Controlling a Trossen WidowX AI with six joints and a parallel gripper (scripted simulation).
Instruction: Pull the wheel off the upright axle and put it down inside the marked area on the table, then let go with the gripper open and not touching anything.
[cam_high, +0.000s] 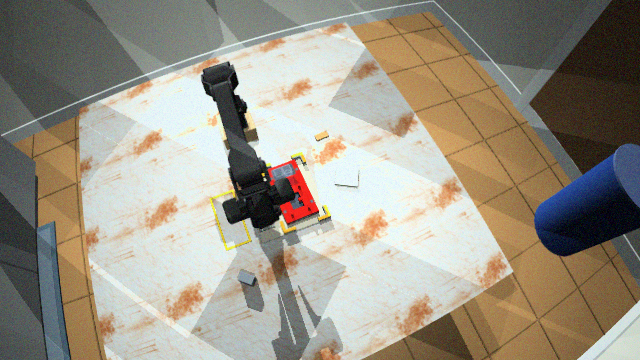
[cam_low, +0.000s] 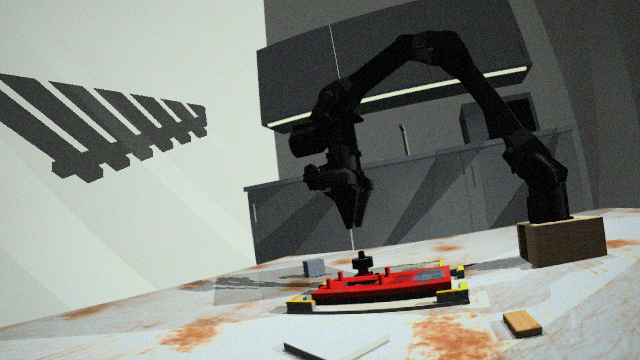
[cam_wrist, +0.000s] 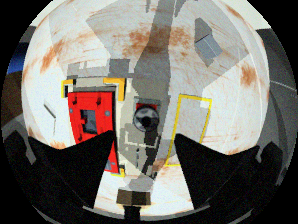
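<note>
Right now my gripper tip is 7 cm above the wheel and 1 cm past it. From my gripper tip the other things lie so: upright axle 7 cm below, 1 cm behind; then white tile 30 cm to the left, 10 cm below, 7 cm behind; then grey block 15 cm ahead, 11 cm to the right, 9 cm below.
</note>
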